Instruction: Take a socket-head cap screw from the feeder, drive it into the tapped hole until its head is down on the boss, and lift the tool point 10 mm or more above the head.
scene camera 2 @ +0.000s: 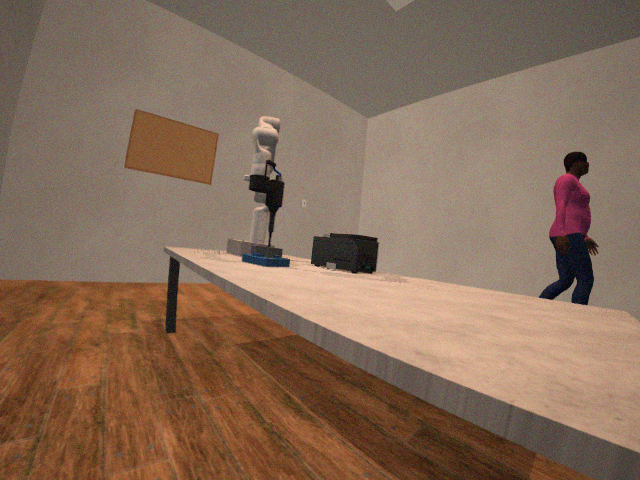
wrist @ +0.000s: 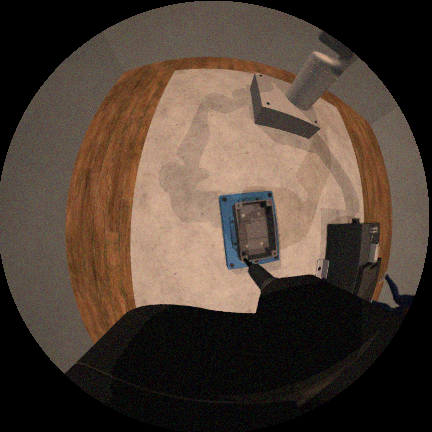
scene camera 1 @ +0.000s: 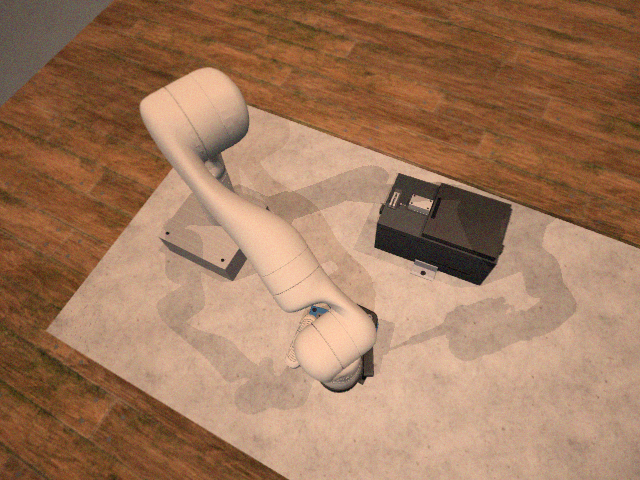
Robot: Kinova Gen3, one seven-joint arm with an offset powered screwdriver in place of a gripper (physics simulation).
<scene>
same spot on black screw feeder: [scene camera 2: 323, 251] = [scene camera 1: 405, 246]
</scene>
